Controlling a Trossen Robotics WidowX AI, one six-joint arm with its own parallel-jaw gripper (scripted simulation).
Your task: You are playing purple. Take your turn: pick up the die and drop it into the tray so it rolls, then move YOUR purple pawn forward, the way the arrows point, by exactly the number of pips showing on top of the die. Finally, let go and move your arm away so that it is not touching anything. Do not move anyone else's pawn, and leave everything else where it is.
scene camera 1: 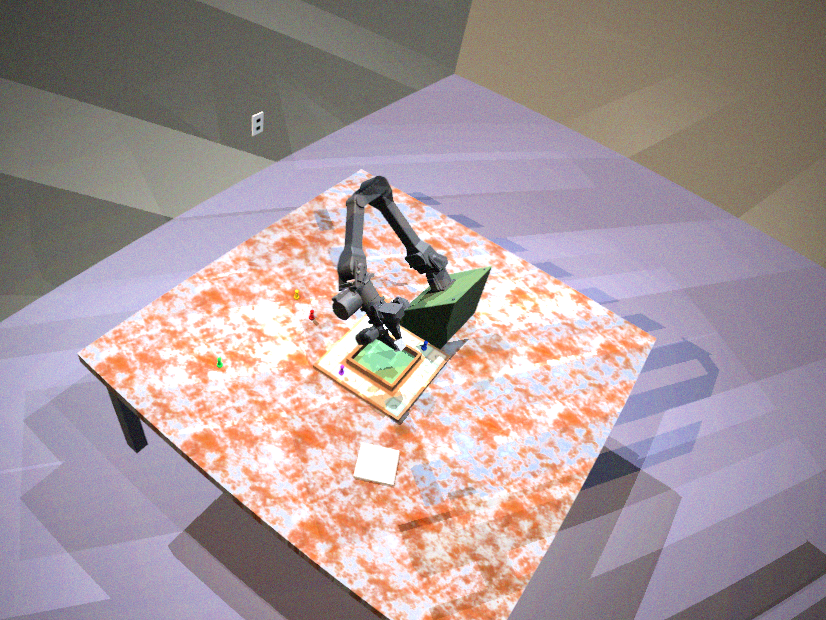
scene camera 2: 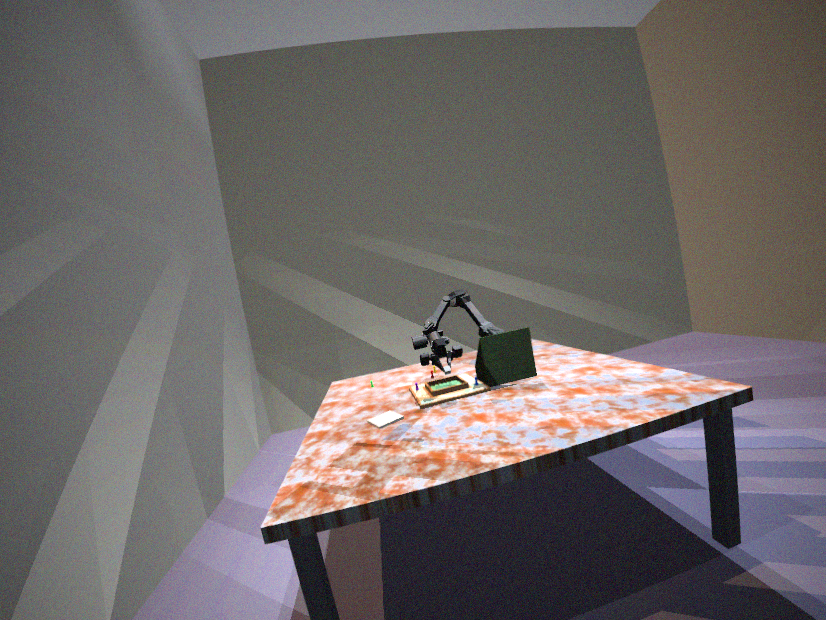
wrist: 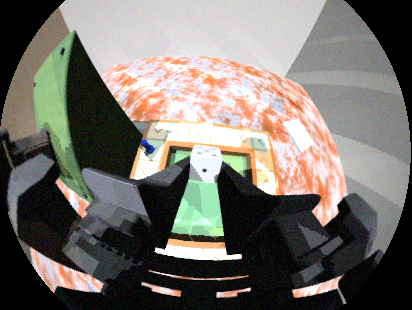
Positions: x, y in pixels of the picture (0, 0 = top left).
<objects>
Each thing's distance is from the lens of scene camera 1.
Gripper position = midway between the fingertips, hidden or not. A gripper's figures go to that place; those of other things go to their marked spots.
my gripper [scene camera 1: 398, 346]: 1.64 m
white card [scene camera 1: 374, 463]: 1.52 m
green-floored tray [scene camera 1: 377, 357]: 1.70 m
The marked spots on the green-floored tray and the white card are 0.34 m apart.
</objects>
